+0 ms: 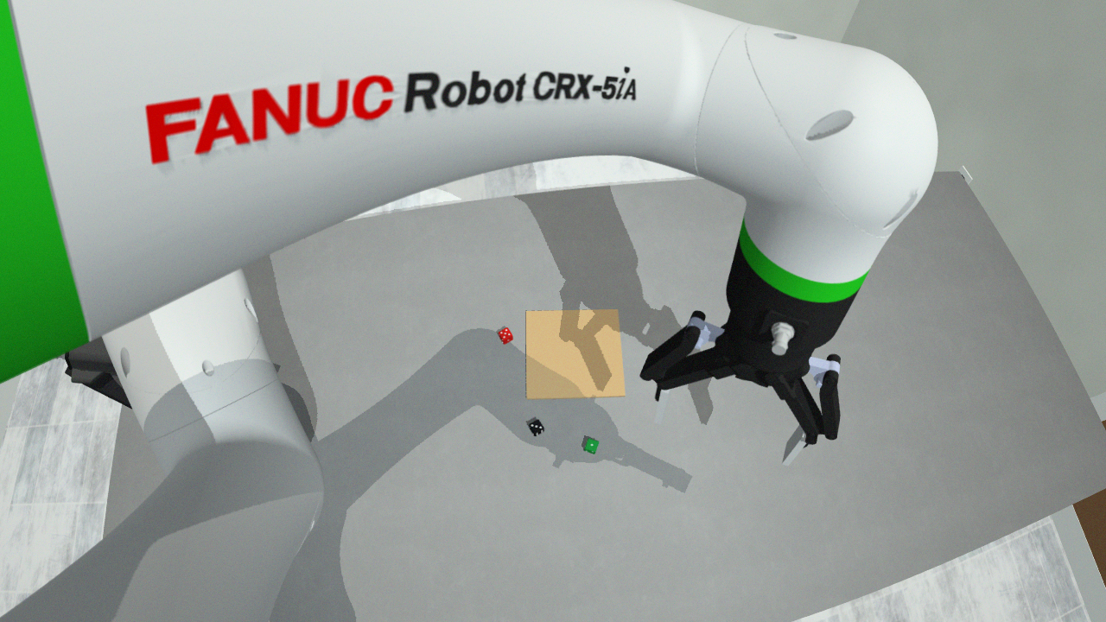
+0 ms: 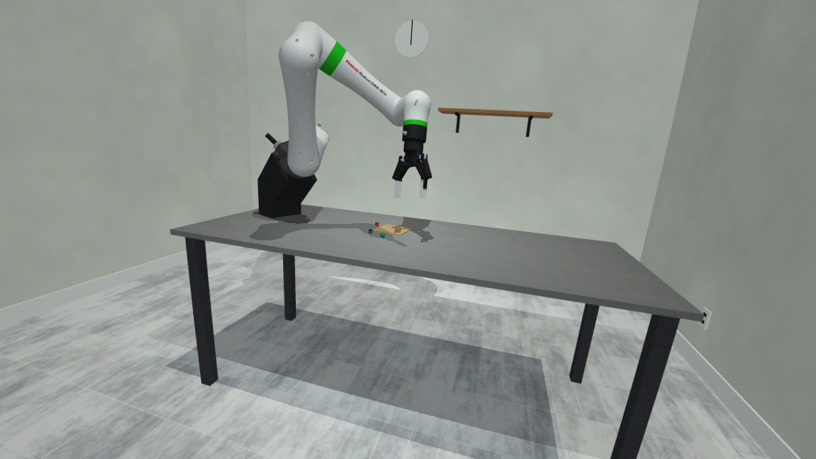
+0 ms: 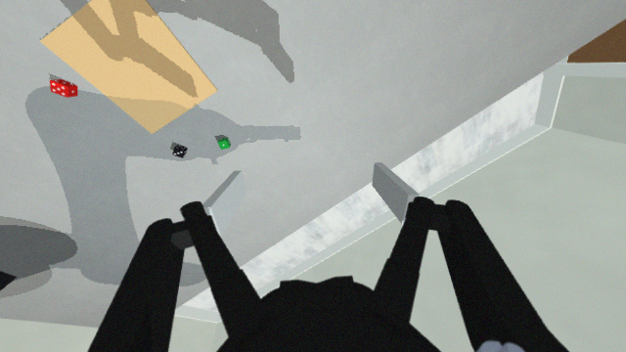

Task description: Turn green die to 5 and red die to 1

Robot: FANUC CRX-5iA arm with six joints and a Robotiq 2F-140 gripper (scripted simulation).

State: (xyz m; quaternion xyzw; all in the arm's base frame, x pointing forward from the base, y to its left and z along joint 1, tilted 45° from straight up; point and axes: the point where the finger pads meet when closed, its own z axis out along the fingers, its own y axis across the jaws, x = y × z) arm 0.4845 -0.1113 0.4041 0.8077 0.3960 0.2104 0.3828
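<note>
My hand is 110 mm past the green die, 70 mm to the right of it and 190 mm above it. Also, from my hand: red die: 180 mm behind, 260 mm to the left, 190 mm below; tan mat: 90 mm behind, 210 mm to the left, 200 mm below; black die: 180 mm behind, 120 mm to the left, 190 mm below.
</note>
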